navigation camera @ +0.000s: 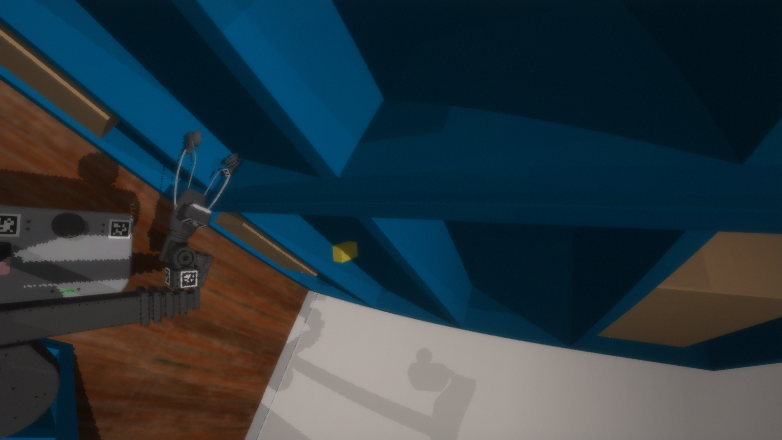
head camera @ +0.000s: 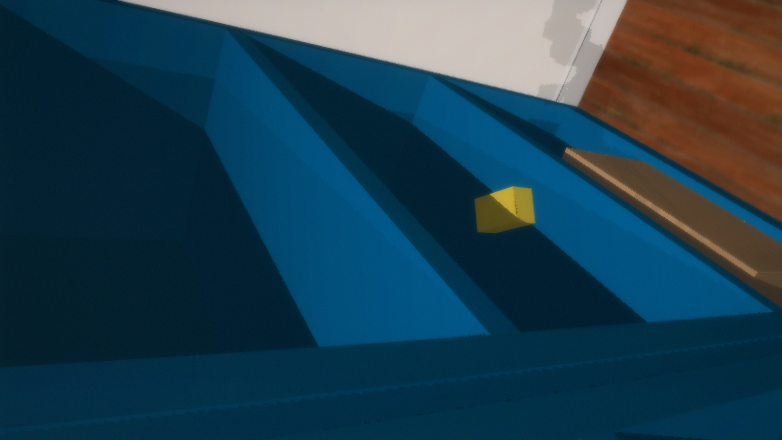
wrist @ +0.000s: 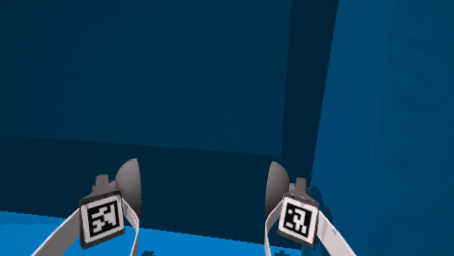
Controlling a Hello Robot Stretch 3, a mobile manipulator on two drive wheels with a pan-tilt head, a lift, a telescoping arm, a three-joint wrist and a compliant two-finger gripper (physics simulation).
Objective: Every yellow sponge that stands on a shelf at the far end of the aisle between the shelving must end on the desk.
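Where they show: gripper, fingertip midpoint: (navigation camera: 218, 142) (wrist: 205, 180); robot's base at its link origin: (navigation camera: 69, 224).
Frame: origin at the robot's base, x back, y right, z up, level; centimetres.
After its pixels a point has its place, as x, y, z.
A yellow sponge (head camera: 503, 210) @(4.0, 79.8, 57.9) (navigation camera: 344, 252) @(4.1, 78.9, 57.9) stands on a shelf board of the blue shelving (head camera: 355, 246) @(-2.3, 58.5, 99.1) (navigation camera: 492, 199) @(-10.6, 34.6, 119.3). It is right of the middle in the head view and below the blue upright in the navigation view. My gripper (navigation camera: 211, 152) @(-24.1, 26.2, 60.0) (wrist: 205, 180) @(-24.1, 26.2, 60.0) is open, with its fingers wide apart and nothing between them. In the navigation view it is up and left of the sponge, across the upright, in front of the neighbouring shelf bay. The wrist view shows dark blue shelf panels beyond the fingers and no sponge. The desk does not show in these views.
Brown box-like pieces (head camera: 689, 202) @(7.9, 68.4, 19.2) (navigation camera: 60, 84) @(-35.1, -5.2, 33.4) (navigation camera: 683, 311) @(7.4, 67.6, 156.6) sit in the shelving. A blue upright stands close at the right in the wrist view. My arm (navigation camera: 82, 317) @(10.4, 2.9, 71.3) reaches over the wooden floor (navigation camera: 191, 383) @(71.3, 40.8, 0.0). A pale surface (head camera: 437, 43) @(42.4, 111.1, 50.6) (navigation camera: 355, 404) @(77.6, 90.5, 58.3) with shadows borders the shelving.
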